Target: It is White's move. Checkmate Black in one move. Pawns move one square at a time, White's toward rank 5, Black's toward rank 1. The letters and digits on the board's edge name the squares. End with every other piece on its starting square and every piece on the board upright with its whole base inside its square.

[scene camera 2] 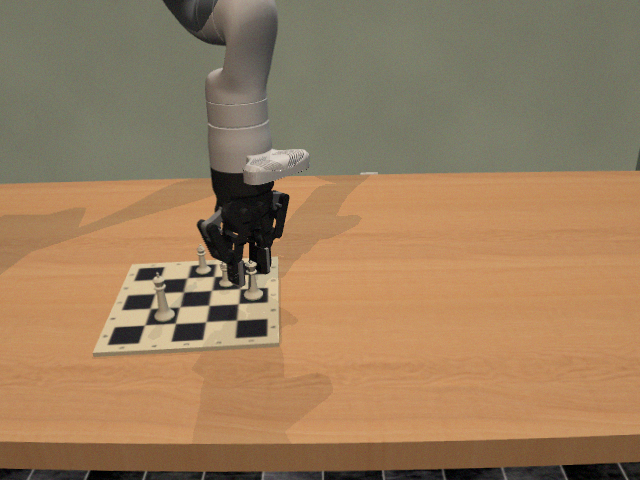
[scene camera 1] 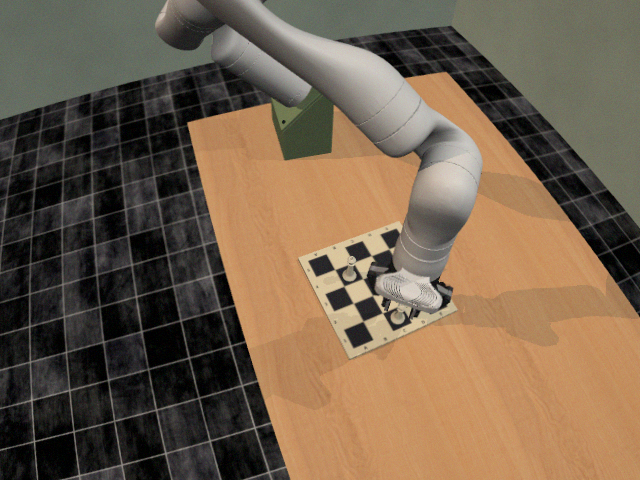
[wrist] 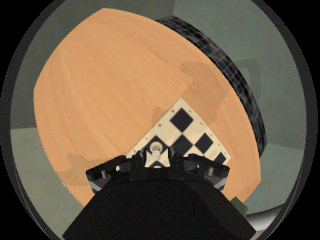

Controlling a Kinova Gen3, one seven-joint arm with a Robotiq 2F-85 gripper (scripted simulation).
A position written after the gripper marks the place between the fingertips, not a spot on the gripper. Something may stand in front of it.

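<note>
Scene camera 2 has the gripper (scene camera 2: 250, 278) and a five-by-five chessboard (scene camera 2: 208, 317). You'd get the chessboard (scene camera 1: 361, 324) from scene camera 1 too, along with the gripper (scene camera 1: 399, 310). And the wrist view shows the gripper (wrist: 157, 152) together with the chessboard (wrist: 181, 128).
</note>
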